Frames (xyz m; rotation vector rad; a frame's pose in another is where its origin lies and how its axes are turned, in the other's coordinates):
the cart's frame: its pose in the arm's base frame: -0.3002 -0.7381 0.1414 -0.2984 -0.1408 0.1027
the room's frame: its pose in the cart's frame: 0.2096 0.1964 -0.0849 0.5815 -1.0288 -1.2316
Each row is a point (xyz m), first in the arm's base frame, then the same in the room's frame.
Working: the arm's base frame: its pose in the room's frame: -0.4603 0.3175 -0.0042 -0.4859 1.2588 0.9347

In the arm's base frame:
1: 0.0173 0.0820 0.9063
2: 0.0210 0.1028 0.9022
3: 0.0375 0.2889 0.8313
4: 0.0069 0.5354 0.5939
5: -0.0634 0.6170 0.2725
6: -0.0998 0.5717 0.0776
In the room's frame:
1: 0.0033 1.0604 0.2442
2: -0.0159 1.0701 0.2432
3: -0.2079 1.1254 0.2400
4: -0.5473 1.0721 0.2458
5: -0.8029 0.8497 0.2374
6: -0.8810 0.6639 0.2101

